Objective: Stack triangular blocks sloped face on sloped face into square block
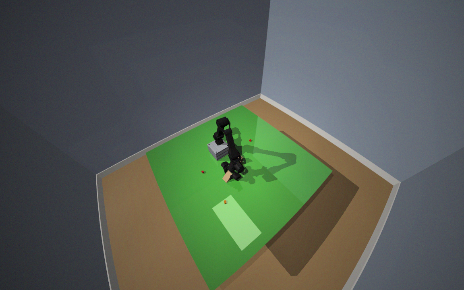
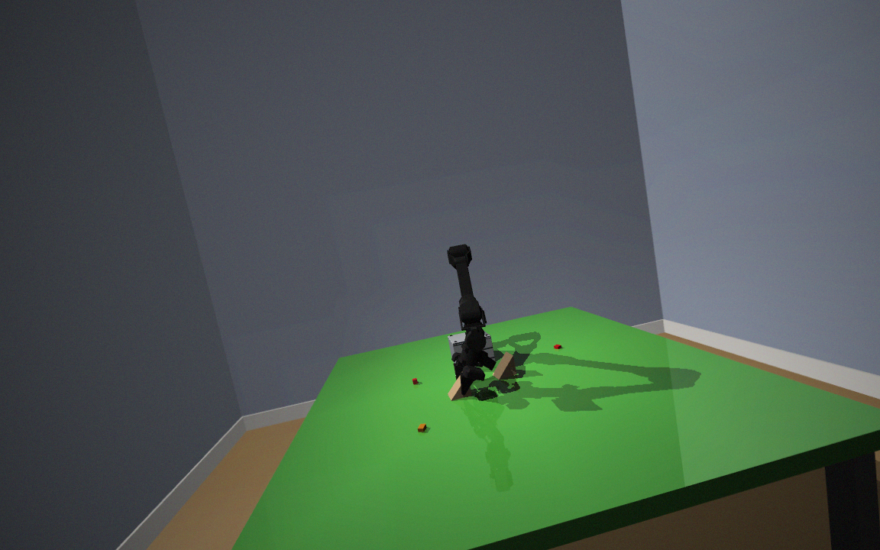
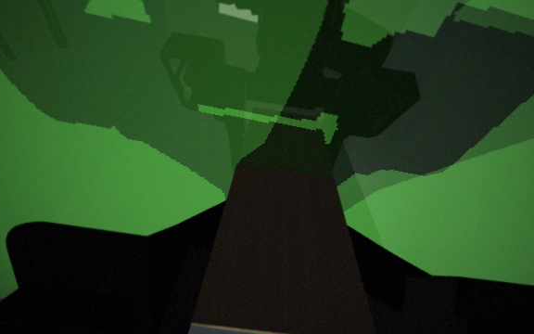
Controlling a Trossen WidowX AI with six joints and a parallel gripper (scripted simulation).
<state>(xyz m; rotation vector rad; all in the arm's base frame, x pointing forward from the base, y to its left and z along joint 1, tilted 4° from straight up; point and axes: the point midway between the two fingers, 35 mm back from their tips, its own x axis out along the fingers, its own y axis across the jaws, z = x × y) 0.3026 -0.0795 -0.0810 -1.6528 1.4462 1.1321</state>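
My gripper tip is 1 cm to the right of the triangular block and 1 cm below it. The rest, counted from my gripper tip: orange piece: 17 cm ahead, 12 cm to the right, 1 cm below; red cube: 16 cm to the right, 16 cm behind.
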